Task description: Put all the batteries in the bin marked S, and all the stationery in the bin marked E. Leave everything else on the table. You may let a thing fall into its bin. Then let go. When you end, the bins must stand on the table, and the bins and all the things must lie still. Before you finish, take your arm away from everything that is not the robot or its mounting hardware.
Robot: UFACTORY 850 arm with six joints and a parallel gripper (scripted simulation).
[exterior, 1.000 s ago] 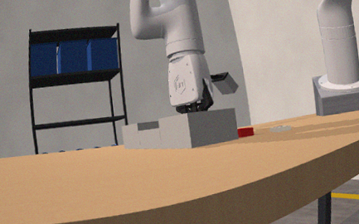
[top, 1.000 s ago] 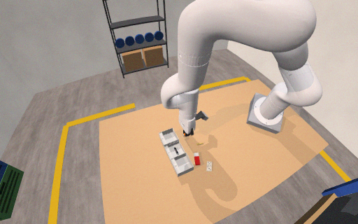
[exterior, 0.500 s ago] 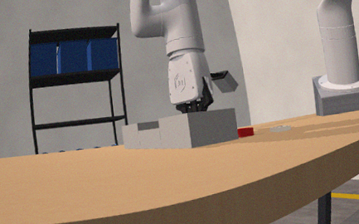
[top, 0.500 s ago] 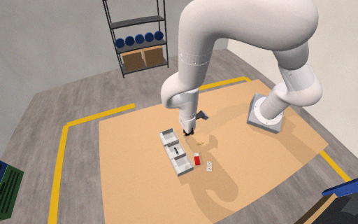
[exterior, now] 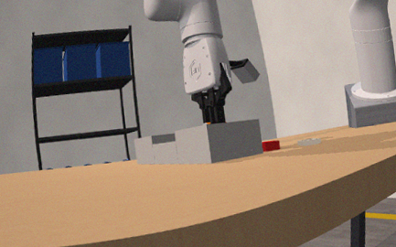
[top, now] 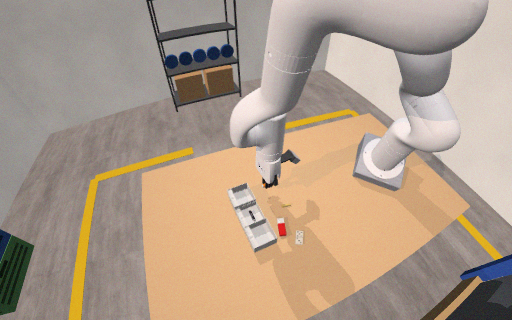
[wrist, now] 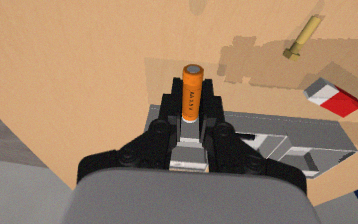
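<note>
Now: hand 10 cm short of the bin, 9 cm to the right of it and 5 cm above it. The rest, counted from my hand: brass bolt 9 cm to the left, 6 cm below, 4 cm behind; black battery 9 cm to the left, 9 cm ahead, 6 cm below; orange battery 2 cm below.
</note>
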